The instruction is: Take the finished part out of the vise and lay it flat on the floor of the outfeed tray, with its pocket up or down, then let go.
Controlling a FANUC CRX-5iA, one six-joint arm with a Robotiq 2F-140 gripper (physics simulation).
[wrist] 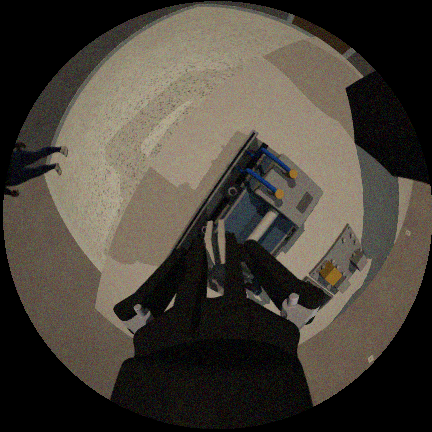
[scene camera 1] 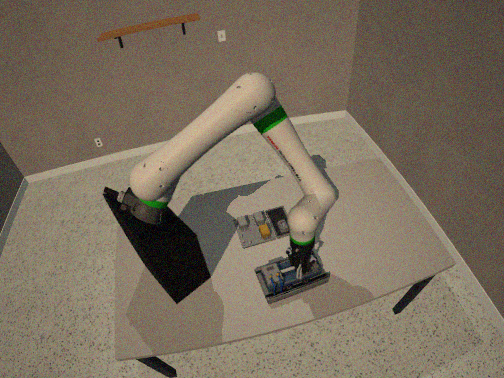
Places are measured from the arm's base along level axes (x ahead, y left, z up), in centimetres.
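Where they show: gripper, fingertip midpoint: [wrist: 216,229] [scene camera 1: 300,275]; arm's base, link origin: [scene camera 1: 147,213].
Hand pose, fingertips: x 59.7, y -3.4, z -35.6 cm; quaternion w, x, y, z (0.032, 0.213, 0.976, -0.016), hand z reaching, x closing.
Note:
Things, the pixels of their centre, and the offset from my fingertips. "spot": a spot on its surface instead. Level surfaces: height alone.
- vise, surface spot: [wrist: 256,292] spot: dx +0.1, dy +13.4, dz +1.1 cm
- blue floor, surface height: dz -2.8 cm
- grey pegged plate, body centre: [wrist: 342,263] [scene camera 1: 253,229] dx -23.2, dy +31.1, dz -8.4 cm
- orange block, body centre: [wrist: 330,273] [scene camera 1: 264,231] dx -17.5, dy +28.6, dz -6.2 cm
My gripper [scene camera 1: 299,272] [wrist: 216,229] points down into the machine enclosure with its pale fingers close together. It is shut on the finished part, which is largely hidden by the fingers and too small to make out in scene camera 1. The vise [wrist: 256,292] shows in small pieces behind the black finger links in the wrist view; its jaws are hidden. The dark outfeed tray [scene camera 1: 274,216] lies behind the enclosure with a grey piece in it. In the wrist view the tray is mostly behind the right finger link.
The enclosure has a blue floor [wrist: 241,216], a long front wall [scene camera 1: 300,291] [wrist: 220,187], a pale cylinder [scene camera 1: 287,270] [wrist: 263,226] and blue rods with orange ends. A grey pegged plate [scene camera 1: 251,240] with an orange block [scene camera 1: 264,230] [wrist: 330,273] adjoins the tray. A black slab [scene camera 1: 165,250] [wrist: 395,130] stands left.

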